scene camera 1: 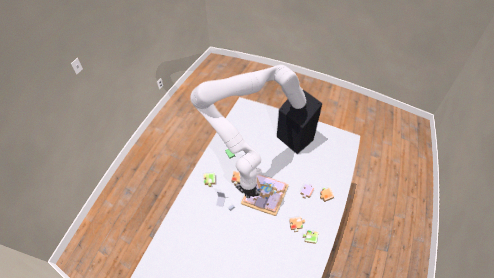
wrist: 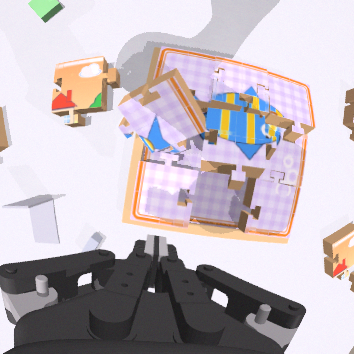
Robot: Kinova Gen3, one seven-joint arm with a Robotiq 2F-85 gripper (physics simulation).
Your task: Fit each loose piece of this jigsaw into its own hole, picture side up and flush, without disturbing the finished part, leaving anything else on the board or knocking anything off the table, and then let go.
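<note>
The jigsaw board (scene camera 1: 260, 209) (wrist: 131, 200) has a wooden rim, lilac checked pieces and a blue-and-yellow fish. In the wrist view, a lilac piece with a blue fish tail (wrist: 165, 107) lies turned and tilted over the board's left side, raised above the pieces around it. A sunken hole (wrist: 217, 195) shows at the board's lower middle. A loose lilac piece (scene camera 1: 307, 190) lies on the table right of the board. My gripper (scene camera 1: 248, 193) (wrist: 154, 247) is shut and empty, just outside the board's lower left edge in the wrist view; its height is unclear.
An orange house piece (scene camera 1: 236, 177) (wrist: 80, 82) lies left of the board. Also on the table: green block (scene camera 1: 230, 153) (wrist: 46, 9), green piece (scene camera 1: 209, 179), grey bent object (scene camera 1: 221, 197) (wrist: 44, 220), small grey block (scene camera 1: 231, 207), orange pieces (scene camera 1: 326, 194) (scene camera 1: 296, 223), another green piece (scene camera 1: 310, 236).
</note>
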